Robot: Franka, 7 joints.
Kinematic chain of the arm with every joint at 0, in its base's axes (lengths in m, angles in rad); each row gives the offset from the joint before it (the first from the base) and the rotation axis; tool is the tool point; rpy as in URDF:
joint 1: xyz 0 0 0.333 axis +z
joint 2: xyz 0 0 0 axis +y
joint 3: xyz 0 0 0.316 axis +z
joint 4: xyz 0.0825 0 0 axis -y
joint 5: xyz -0.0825 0 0.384 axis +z
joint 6: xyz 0 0 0 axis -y
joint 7: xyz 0.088 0 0 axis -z
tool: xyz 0 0 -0.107 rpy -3.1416 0 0
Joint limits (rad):
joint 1: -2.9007..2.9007
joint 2: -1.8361..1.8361
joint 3: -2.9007..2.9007
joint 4: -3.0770..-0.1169
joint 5: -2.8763..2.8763
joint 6: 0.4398..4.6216
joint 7: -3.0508..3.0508
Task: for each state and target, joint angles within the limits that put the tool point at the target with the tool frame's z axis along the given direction. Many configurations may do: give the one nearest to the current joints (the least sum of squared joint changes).
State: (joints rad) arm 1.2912 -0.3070 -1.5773 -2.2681 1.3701 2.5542 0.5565
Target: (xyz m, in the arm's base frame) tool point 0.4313 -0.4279 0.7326 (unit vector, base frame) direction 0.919 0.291 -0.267
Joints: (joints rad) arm 1.0569 -0.2592 -1.7284 -1.4593 0.9587 2.0949 0.5565
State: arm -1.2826 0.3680 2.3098 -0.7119 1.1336 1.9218 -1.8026
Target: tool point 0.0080 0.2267 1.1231 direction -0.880 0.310 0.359
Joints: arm -1.0335 0.2922 2.7243 -0.8611 1.3345 2.0416 -1.8026
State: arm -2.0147 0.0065 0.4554 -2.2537 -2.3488 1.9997 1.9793
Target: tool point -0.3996 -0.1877 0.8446 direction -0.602 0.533 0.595
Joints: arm -2.4243 -0.3887 -0.0957 -1.8401 -2.2358 1.8187 1.9793
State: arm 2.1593 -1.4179 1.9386 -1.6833 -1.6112 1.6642 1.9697
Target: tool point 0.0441 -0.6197 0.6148 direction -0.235 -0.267 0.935
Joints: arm 2.8442 -1.1836 1.3606 -1.7725 -1.9323 2.0433 1.9697
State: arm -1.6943 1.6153 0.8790 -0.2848 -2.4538 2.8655 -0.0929
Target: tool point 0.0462 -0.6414 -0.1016 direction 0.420 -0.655 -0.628
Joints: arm -1.9789 1.8361 0.5517 -0.8218 -1.8638 3.4513 -0.0929
